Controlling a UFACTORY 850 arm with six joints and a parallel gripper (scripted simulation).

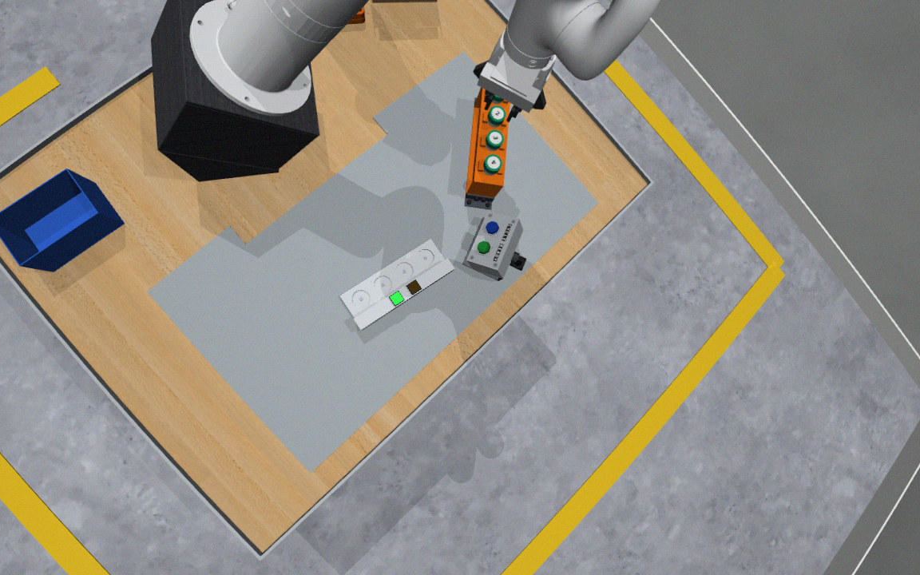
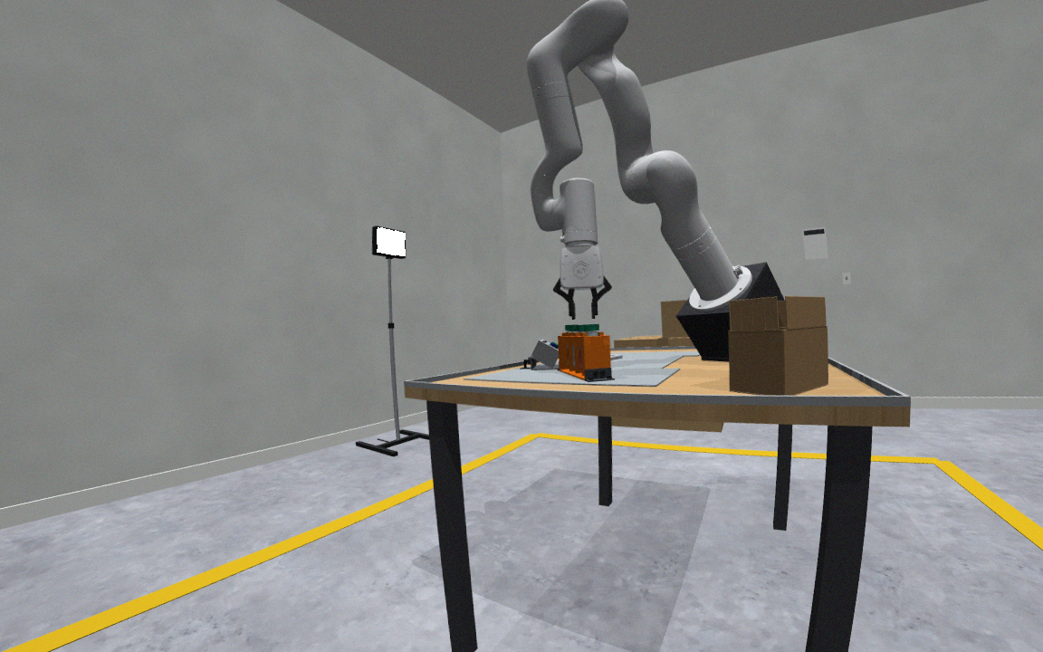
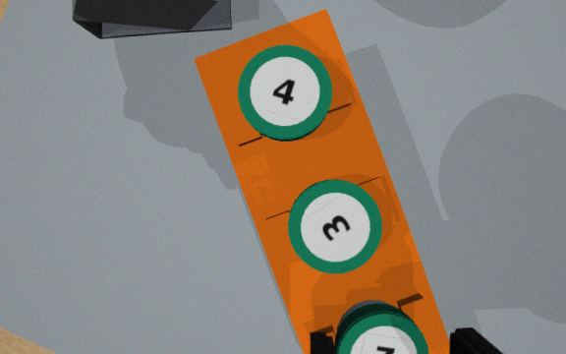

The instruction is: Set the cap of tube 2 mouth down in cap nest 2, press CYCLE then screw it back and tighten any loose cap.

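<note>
Right now my hand is 40 mm above the green-rimmed cap. Round my hand: blue cycle key: 180 mm ahead, 120 mm to the right, 90 mm below; key housing: 210 mm ahead, 130 mm to the right, 100 mm below; green ready key: 210 mm ahead, 160 mm to the right, 90 mm below.
</note>
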